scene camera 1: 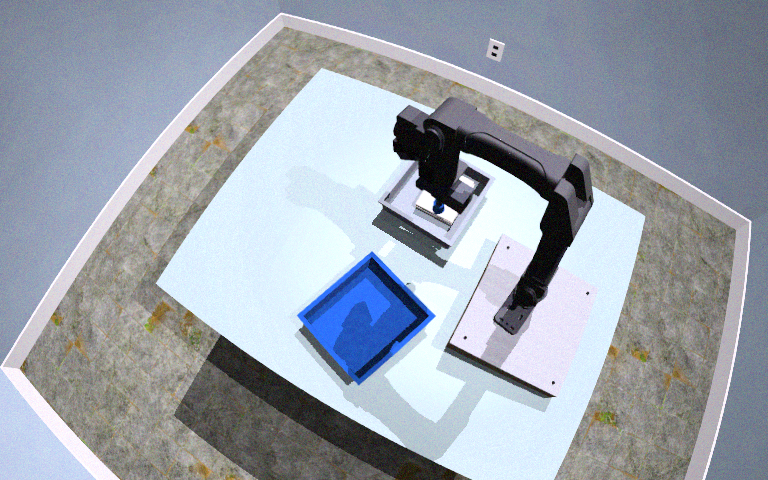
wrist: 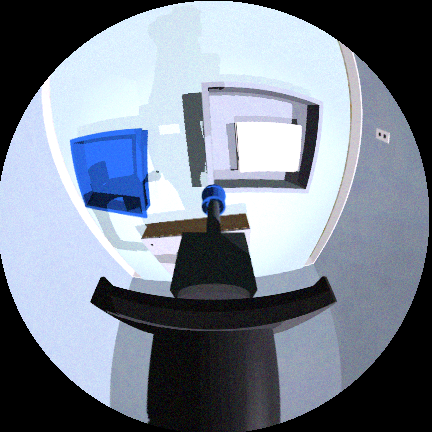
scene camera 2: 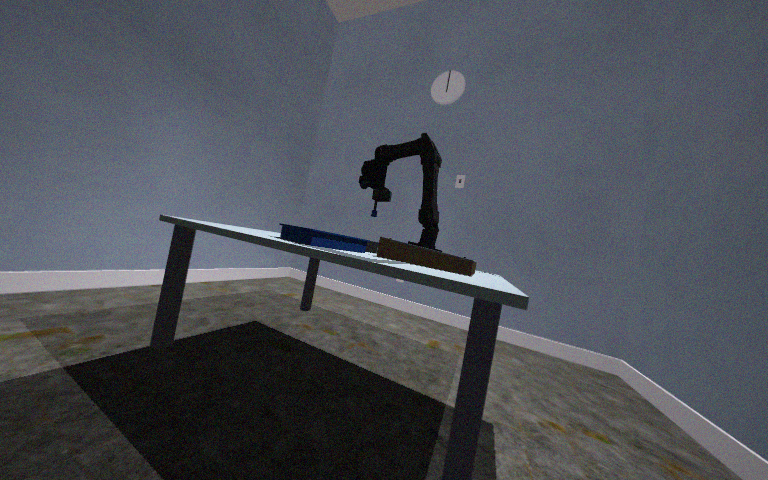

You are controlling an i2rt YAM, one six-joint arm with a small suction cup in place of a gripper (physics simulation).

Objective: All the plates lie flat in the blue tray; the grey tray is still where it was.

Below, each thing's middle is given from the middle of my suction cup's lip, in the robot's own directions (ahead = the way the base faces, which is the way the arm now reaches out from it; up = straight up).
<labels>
My suction cup is 15 cm above the grey tray (scene camera 1: 400, 199), 10 cm to the left of it and 6 cm short of it. Round my suction cup: blue tray (scene camera 1: 363, 319) (28 cm to the left, 15 cm below, 1 cm behind).
</labels>
